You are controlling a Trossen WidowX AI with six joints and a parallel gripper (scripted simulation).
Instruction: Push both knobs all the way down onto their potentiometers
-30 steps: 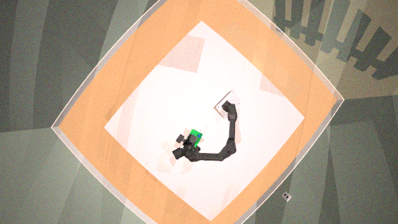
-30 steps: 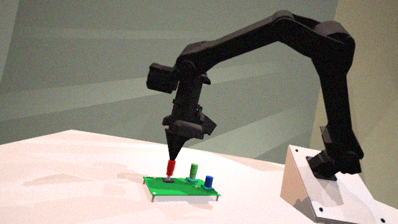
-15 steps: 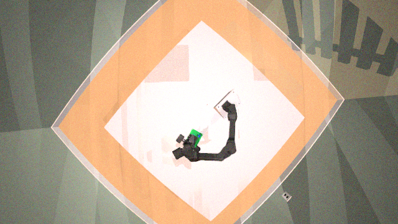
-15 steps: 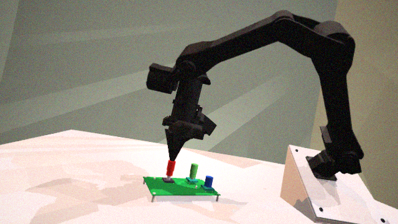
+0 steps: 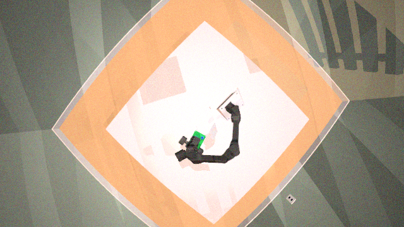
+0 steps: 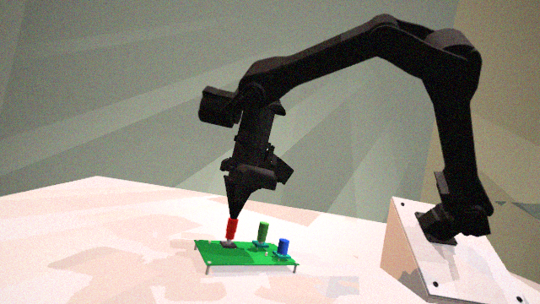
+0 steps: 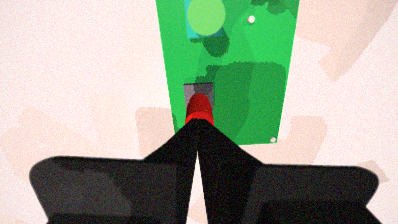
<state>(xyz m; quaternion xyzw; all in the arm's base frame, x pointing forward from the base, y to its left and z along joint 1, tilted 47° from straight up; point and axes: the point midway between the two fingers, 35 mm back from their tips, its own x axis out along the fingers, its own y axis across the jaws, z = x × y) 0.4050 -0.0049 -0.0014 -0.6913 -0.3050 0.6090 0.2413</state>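
Right now the red knob is 20 mm below my gripper tip. From my gripper tip the other things lie so: green knob 60 mm behind, 10 mm to the right, 20 mm below.
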